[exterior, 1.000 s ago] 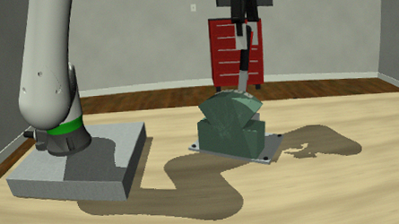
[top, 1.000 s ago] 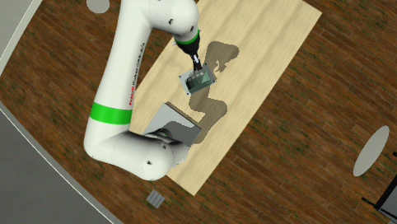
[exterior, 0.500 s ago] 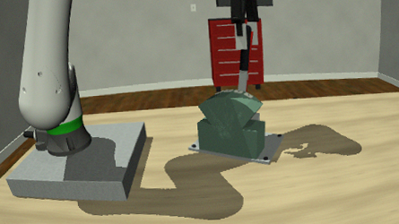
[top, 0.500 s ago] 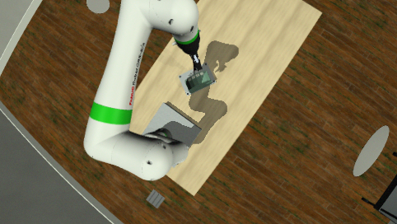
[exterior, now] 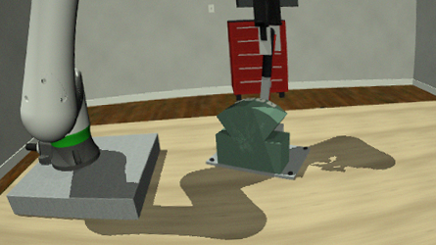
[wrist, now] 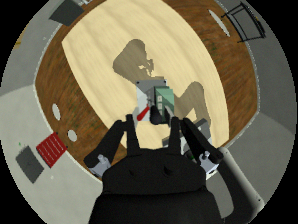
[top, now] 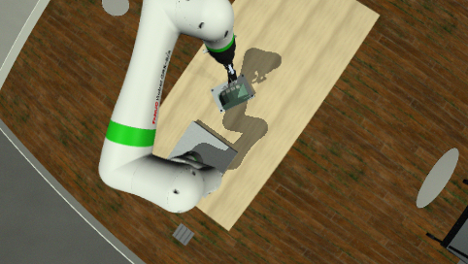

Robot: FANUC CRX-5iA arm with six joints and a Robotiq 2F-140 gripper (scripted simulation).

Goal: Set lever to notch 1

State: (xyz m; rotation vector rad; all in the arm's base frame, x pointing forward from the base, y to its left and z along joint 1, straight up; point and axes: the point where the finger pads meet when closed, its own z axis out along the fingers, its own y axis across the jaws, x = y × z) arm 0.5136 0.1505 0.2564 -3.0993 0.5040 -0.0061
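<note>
Right now the red bar is 11 cm below my hand, 2 cm to the left of it and 1 cm behind it.
</note>
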